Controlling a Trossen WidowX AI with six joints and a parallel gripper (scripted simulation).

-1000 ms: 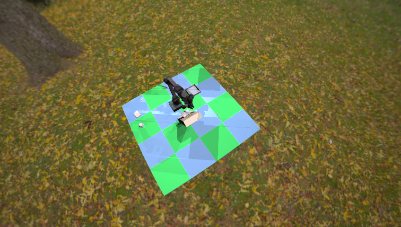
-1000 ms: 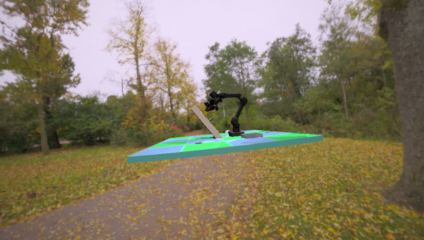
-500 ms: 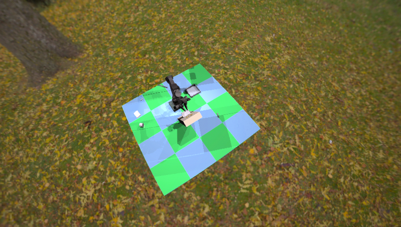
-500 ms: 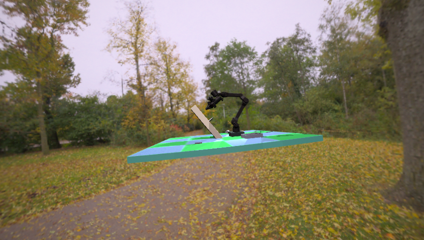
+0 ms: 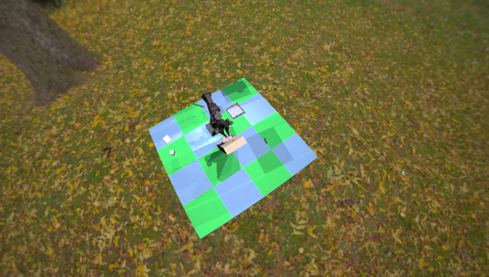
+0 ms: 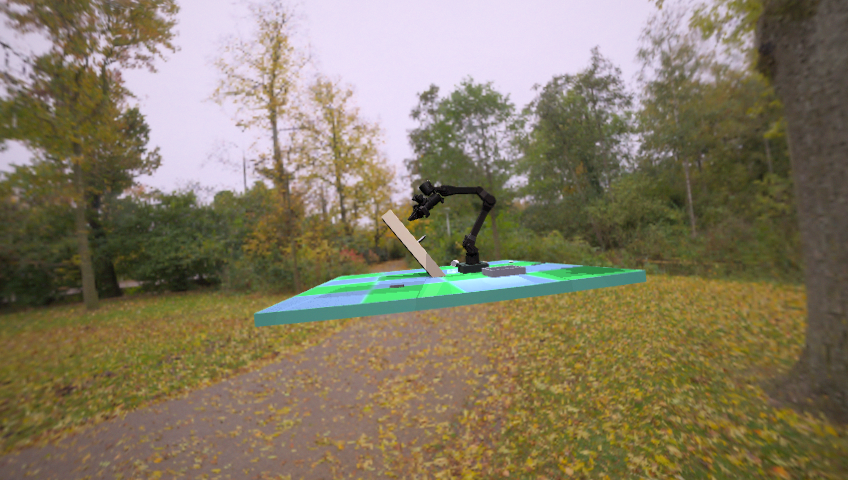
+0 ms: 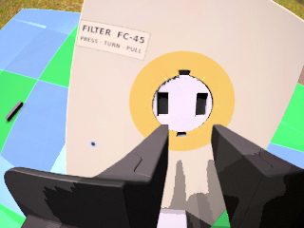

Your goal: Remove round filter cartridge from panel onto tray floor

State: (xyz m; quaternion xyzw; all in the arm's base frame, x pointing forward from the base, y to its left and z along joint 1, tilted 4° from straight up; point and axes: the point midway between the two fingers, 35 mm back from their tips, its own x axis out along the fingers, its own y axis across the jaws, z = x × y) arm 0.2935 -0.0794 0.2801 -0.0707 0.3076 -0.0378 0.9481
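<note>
Right now my gripper tip is 5 cm short of the round filter cartridge, 4 cm above it and 1 cm to the left of it. The rest, counted from my gripper tip: thin grey bar 32 cm to the left, 30 cm below, 15 cm ahead; pale flat square 60 cm behind, 39 cm to the right, 30 cm below; grey square tray 35 cm to the left, 33 cm behind, 30 cm below.
</note>
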